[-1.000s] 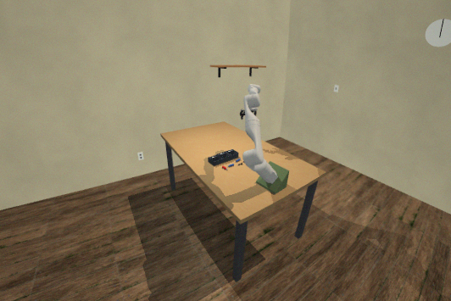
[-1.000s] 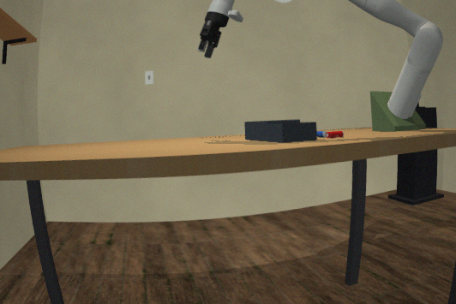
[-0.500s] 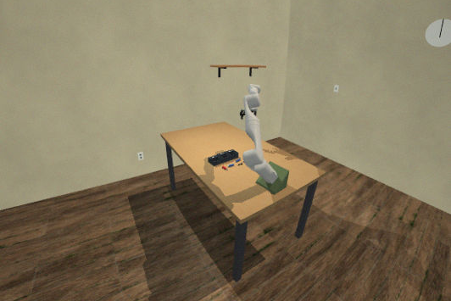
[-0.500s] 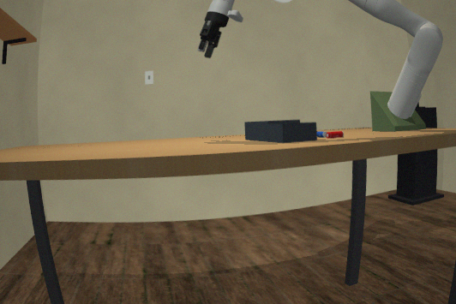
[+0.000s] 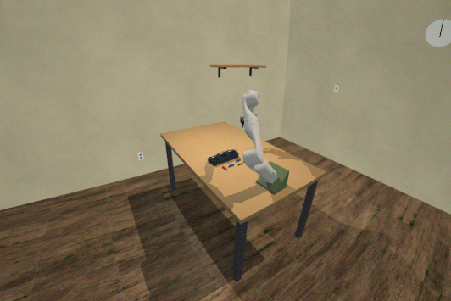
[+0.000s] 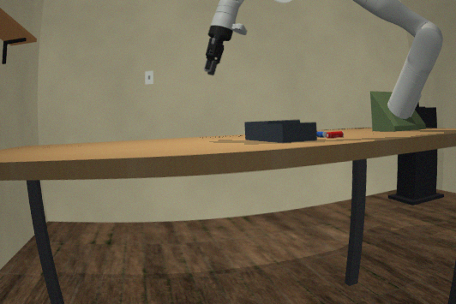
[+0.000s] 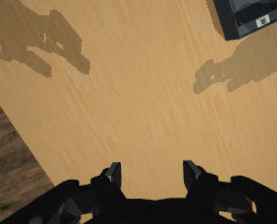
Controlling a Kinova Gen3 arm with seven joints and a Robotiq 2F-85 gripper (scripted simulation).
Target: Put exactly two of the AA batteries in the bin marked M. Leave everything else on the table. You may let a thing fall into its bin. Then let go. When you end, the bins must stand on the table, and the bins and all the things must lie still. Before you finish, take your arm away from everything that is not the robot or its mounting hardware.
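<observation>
Now: the dark bin 300 mm to the left of my hand, 190 mm below it and 110 mm behind it. Round my hand: red AA battery (250 mm behind, 210 mm below, 170 mm to the left); black screw (250 mm behind, 230 mm to the left, 210 mm below); green 9V battery (210 mm below, 200 mm behind, 100 mm to the left).
</observation>
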